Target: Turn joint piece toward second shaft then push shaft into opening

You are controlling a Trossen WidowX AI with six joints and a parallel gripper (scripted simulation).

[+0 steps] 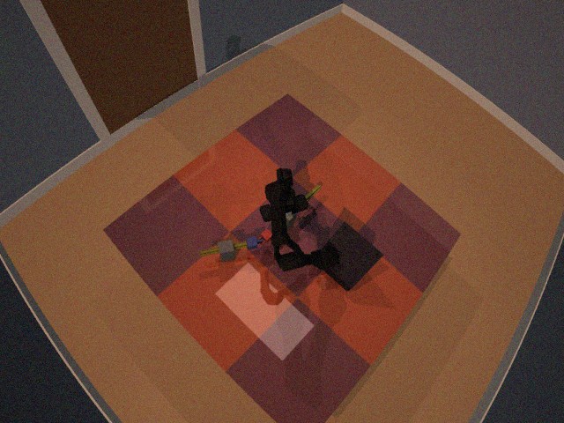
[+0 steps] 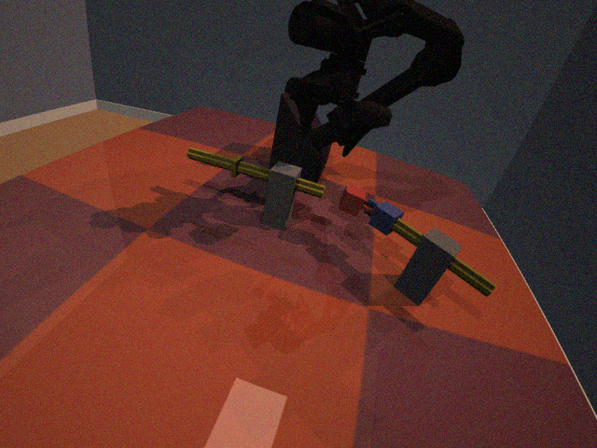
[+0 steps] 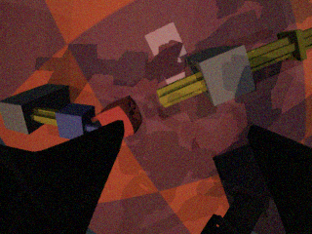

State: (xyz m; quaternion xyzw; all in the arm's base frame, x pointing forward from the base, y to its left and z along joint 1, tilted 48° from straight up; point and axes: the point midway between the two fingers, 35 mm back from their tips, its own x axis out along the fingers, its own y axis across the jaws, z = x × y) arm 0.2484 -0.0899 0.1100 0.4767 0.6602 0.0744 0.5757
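The red square joint piece lies 9 cm to the left of my gripper tip, 9 cm below it and 1 cm ahead of it.
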